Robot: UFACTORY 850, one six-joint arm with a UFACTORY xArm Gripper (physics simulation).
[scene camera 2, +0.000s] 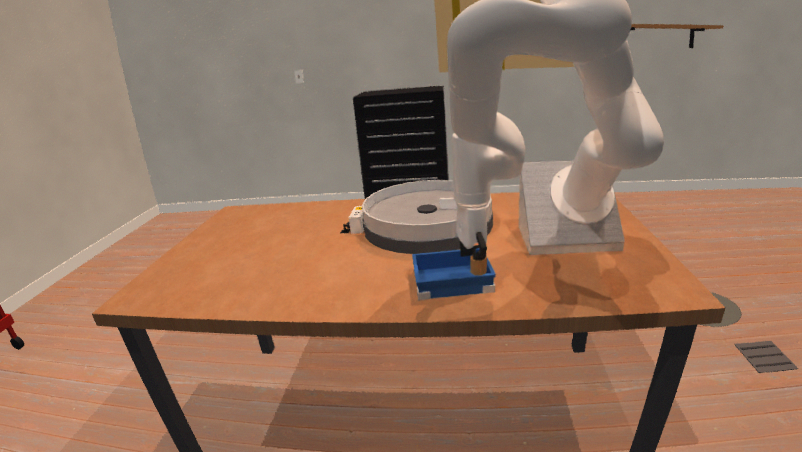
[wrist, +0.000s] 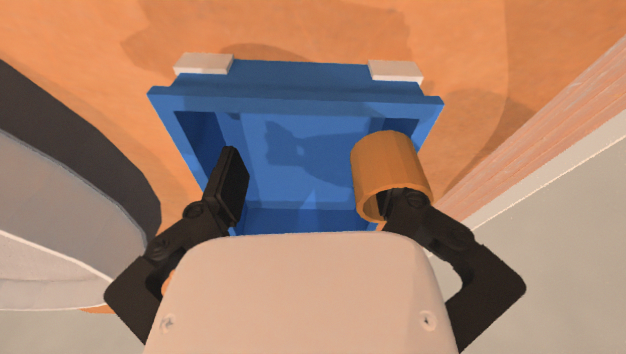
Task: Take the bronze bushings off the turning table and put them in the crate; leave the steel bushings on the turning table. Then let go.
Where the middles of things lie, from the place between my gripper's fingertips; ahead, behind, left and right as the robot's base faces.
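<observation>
The blue crate [scene camera 2: 440,274] sits 50 mm ahead of my hand, and it's 20 mm below my hand too.
</observation>
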